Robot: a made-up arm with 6 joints.
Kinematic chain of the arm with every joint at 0, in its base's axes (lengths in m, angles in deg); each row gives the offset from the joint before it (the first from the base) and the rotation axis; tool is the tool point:
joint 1: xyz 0 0 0.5 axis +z
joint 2: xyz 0.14 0 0 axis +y
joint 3: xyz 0 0 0.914 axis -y
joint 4: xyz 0 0 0.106 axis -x
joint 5: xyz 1.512 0 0 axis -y
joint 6: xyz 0.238 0 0 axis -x
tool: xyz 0 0 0
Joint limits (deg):
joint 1: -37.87..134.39
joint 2: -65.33..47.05
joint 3: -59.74..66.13
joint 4: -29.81..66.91
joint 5: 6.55..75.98
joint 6: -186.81..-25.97
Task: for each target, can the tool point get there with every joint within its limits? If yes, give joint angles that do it. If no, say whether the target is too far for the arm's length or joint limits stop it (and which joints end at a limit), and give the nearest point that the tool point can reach.
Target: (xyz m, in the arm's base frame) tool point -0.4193 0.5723 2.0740
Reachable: yes | joints 114.61 -55.31 -23.97 51.29 50.32 -116.96
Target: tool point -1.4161 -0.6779 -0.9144
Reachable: no: joint limits stop it (at a limit: joint 1, joint 2, joint 4) | nearest point -0.5472 0.2658 -0.4669 | short by 1.359 m
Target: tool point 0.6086 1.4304 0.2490
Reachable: yes | joints 67.25 7.17 -41.20 -4.76 24.09 -43.23
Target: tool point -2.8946 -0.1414 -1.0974
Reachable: no: too far | nearest point -1.2175 0.9596 -0.3277 | short by 2.149 m
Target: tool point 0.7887 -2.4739 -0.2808
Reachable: no: joint limits stop it (at a limit: joint 1, joint 2, joint 4) | nearest point 1.4575 -1.2719 -0.0597 | short by 1.393 m
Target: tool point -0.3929 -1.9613 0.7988
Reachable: no: joint limits stop it (at a limit: joint 2, joint 3, joint 5) | nearest point -0.3894 -1.9437 1.8348 | short by 1.036 m
